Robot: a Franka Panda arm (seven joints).
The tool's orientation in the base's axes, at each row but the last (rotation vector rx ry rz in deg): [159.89, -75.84, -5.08]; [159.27, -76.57, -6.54]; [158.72, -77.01, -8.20]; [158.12, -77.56, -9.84]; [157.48, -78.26, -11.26]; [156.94, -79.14, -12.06]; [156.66, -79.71, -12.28]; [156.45, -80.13, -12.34]
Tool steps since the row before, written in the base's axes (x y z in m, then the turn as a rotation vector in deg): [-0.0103, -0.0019, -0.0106, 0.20, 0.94, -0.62]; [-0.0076, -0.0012, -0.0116, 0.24, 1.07, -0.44]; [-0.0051, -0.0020, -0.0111, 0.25, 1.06, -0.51]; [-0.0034, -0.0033, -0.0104, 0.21, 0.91, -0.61]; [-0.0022, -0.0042, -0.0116, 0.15, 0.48, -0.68]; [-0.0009, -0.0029, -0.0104, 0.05, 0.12, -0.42]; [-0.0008, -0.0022, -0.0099, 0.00, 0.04, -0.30]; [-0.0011, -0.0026, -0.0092, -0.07, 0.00, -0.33]
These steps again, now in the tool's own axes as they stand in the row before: [-0.0047, 0.0084, 0.0114, -0.58, -0.79, 0.58]; [-0.0033, 0.0057, 0.0123, -0.67, -0.89, 0.40]; [-0.0009, 0.0042, 0.0116, -0.65, -0.90, 0.47]; [0.0013, 0.0036, 0.0108, -0.55, -0.79, 0.57]; [0.0030, 0.0029, 0.0118, -0.24, -0.49, 0.65]; [0.0028, 0.0012, 0.0104, -0.03, -0.16, 0.41]; [0.0022, 0.0007, 0.0099, 0.00, -0.06, 0.30]; [0.0023, 0.0013, 0.0092, -0.01, 0.02, 0.34]
